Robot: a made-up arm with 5 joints.
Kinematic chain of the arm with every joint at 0, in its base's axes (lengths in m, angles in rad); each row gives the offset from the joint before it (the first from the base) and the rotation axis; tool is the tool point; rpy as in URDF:
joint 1: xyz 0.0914 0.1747 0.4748 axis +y
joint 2: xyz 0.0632 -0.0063 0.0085 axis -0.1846 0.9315 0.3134
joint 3: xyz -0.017 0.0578 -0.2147 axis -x
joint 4: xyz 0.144 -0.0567 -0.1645 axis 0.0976 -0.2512 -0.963
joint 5: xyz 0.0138 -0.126 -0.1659 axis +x
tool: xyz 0.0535 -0.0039 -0.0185 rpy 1.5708 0 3.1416
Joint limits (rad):
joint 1: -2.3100..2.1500
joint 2: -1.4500..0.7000
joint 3: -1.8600..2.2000
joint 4: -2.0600..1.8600
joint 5: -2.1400..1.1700
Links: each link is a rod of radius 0.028 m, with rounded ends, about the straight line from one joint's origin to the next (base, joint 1, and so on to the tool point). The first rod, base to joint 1, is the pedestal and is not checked.
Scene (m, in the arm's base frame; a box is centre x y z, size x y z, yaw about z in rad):
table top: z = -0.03
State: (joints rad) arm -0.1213 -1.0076 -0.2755 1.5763 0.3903
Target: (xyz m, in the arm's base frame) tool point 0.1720 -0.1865 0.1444
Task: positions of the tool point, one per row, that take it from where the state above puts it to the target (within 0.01 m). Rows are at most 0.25 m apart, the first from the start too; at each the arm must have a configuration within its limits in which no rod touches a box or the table.
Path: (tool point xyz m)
1: 0.6210 0.0393 0.1320
2: 0.4699 -0.0651 0.0637
3: 0.3080 -0.1427 0.0705
4: 0.1720 -0.1865 0.1444

